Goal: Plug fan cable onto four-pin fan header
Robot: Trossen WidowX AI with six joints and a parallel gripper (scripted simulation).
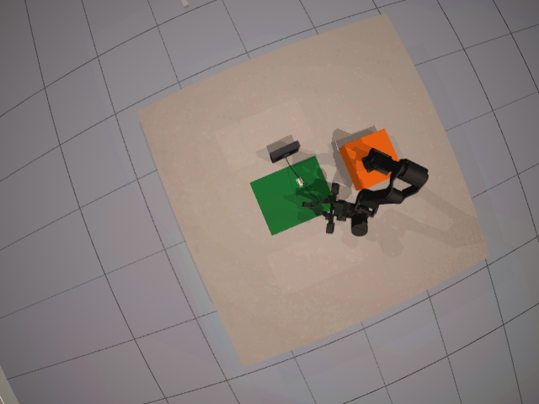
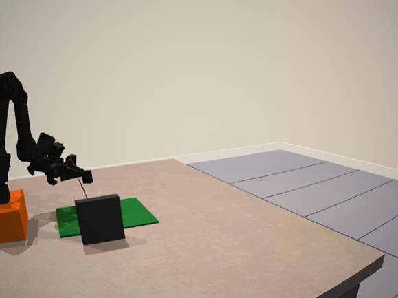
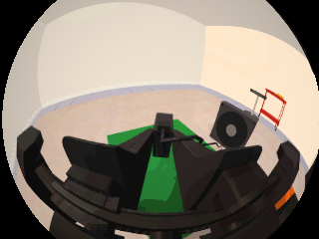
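The green board is 30 mm ahead of my gripper tip, 60 mm to the right of it and 140 mm below it. Also, from my gripper tip: white four-pin header 20 mm behind, 100 mm to the right, 130 mm below; black fan 230 mm to the right, 70 mm below; dark plug 10 mm ahead, 10 mm to the right, 10 mm below.
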